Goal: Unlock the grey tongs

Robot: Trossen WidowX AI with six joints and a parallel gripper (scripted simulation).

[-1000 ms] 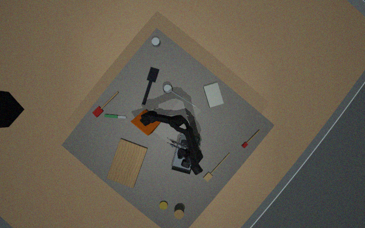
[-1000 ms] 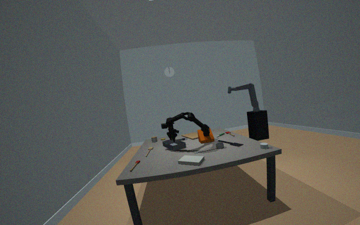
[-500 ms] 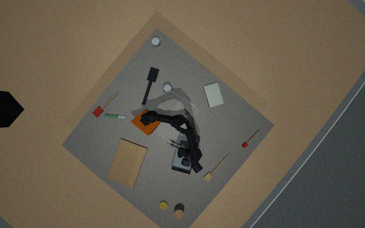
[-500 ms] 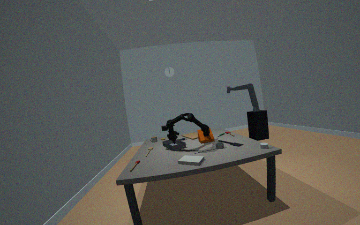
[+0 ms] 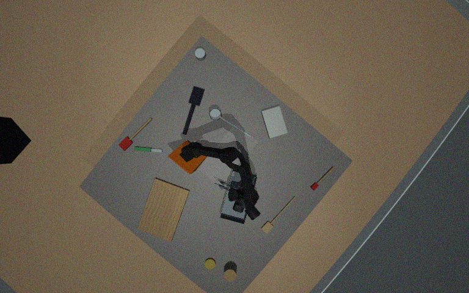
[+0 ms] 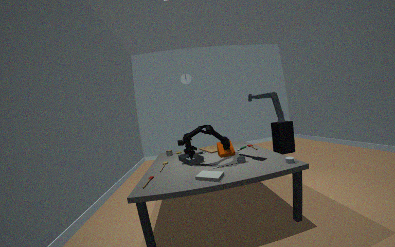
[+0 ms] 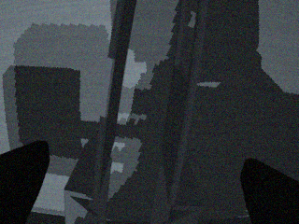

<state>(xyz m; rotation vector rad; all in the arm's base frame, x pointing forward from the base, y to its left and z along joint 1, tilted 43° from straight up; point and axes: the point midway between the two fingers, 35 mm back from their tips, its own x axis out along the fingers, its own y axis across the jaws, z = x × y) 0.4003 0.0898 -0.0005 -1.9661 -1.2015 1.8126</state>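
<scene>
The roasting tin is 30 mm to the right of my gripper tip. Also, from my gripper tip: yellow lock piece 80 mm behind, 30 mm to the right, 40 mm above; wooden board 280 mm behind, 450 mm to the right, 20 mm below; white block 170 mm behind, 460 mm to the left, 20 mm below.
</scene>
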